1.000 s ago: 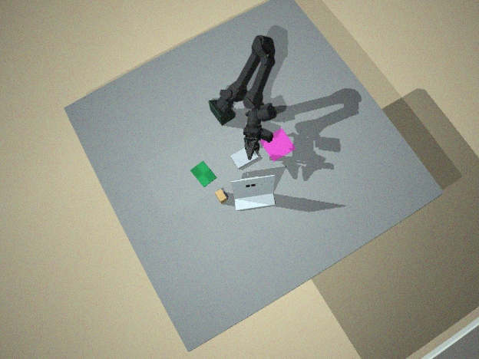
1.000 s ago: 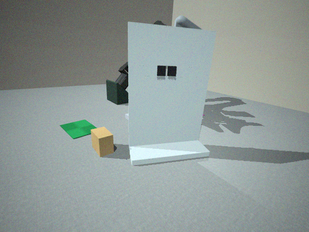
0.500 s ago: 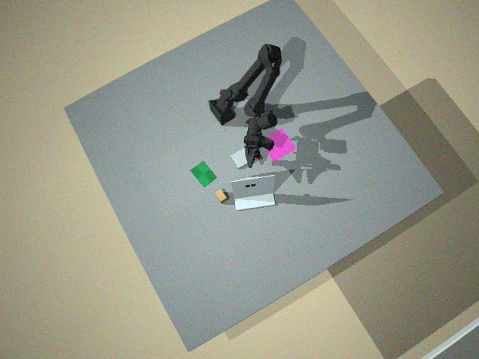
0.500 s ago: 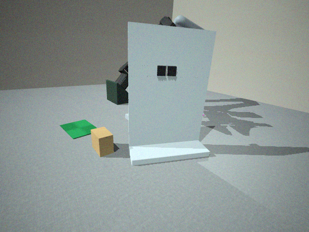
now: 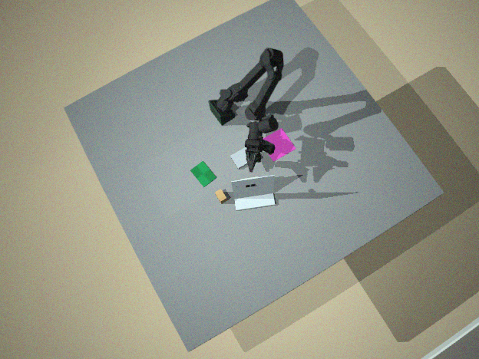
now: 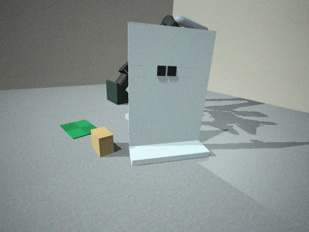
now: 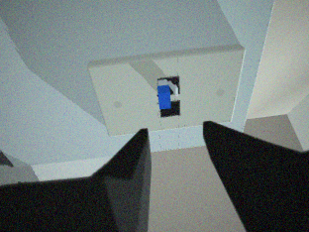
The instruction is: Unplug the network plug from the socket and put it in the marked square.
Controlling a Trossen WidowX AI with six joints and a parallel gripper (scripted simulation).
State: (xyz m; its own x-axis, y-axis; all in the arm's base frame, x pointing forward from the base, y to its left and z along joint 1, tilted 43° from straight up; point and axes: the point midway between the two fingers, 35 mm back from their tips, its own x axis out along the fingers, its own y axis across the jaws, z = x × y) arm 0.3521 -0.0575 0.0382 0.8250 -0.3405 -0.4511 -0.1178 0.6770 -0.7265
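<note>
Now: gripper tip 5 cm short of the network plug and 1 cm to the left of it. From my gripper tip the other things lie so: tan block 15 cm to the right, 15 cm below; then panel 6 cm ahead, 3 cm to the right, 6 cm below; then magenta square 11 cm behind, 19 cm to the left, 17 cm below.
</note>
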